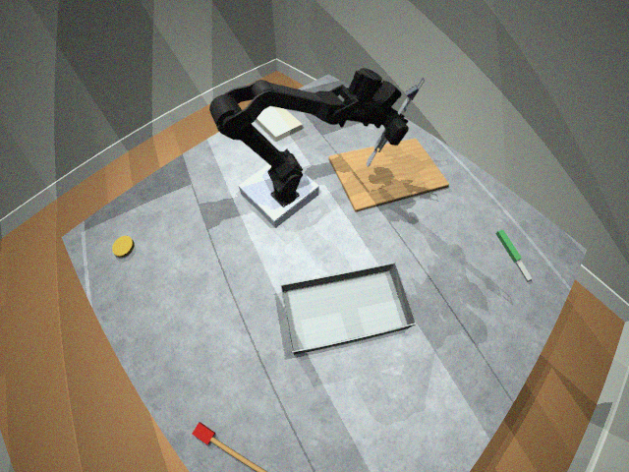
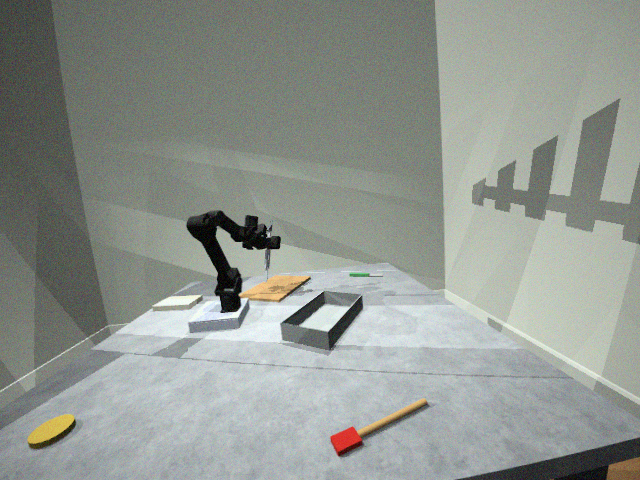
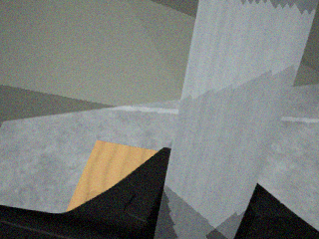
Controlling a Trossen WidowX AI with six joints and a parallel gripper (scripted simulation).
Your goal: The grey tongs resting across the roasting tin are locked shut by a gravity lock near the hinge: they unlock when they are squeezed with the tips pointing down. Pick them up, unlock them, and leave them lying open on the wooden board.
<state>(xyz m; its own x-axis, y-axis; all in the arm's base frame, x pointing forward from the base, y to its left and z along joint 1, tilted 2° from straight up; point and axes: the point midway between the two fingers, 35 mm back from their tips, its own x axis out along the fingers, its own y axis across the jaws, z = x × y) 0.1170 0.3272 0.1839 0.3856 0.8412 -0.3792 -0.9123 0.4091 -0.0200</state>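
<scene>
The wooden board lies 22 cm below my gripper tip. Round my gripper tip: yellow disc 83 cm to the right, 36 cm behind, 22 cm below; cream block 46 cm behind, 22 cm below, 13 cm to the right; grey roasting tin 46 cm to the right, 23 cm ahead, 20 cm below.
</scene>
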